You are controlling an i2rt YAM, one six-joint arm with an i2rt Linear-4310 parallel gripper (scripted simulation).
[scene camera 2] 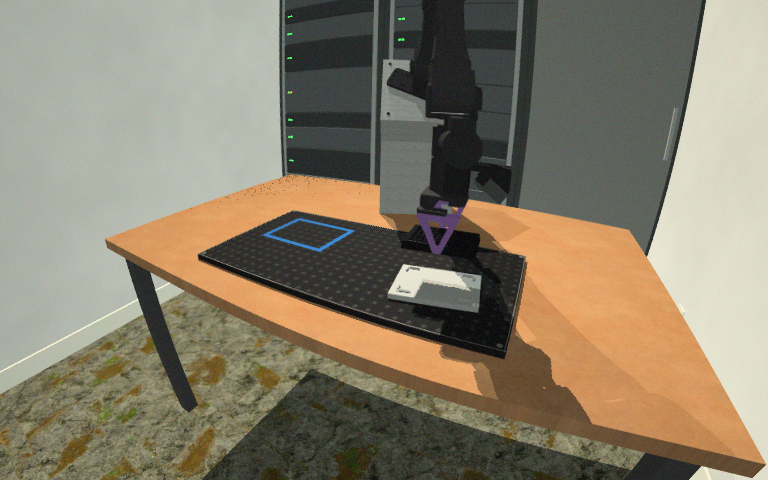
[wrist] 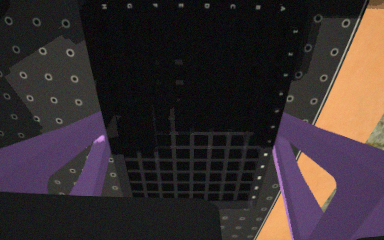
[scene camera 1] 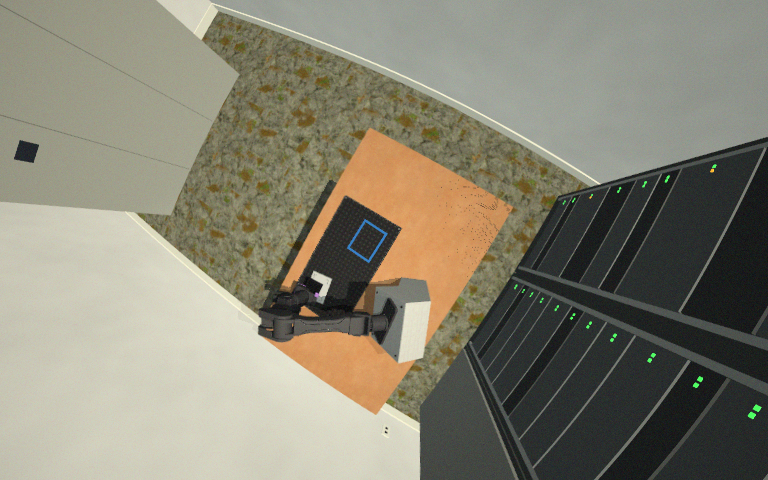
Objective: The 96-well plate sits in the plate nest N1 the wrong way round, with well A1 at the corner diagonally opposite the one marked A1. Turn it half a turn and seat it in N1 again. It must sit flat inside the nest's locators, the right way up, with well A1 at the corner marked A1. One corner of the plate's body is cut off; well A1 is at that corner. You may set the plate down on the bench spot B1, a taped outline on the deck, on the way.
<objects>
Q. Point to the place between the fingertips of my gripper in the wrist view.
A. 191,119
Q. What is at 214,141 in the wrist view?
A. A black 96-well plate.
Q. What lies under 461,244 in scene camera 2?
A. A black 96-well plate.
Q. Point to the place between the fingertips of my gripper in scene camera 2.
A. At 441,243
</objects>
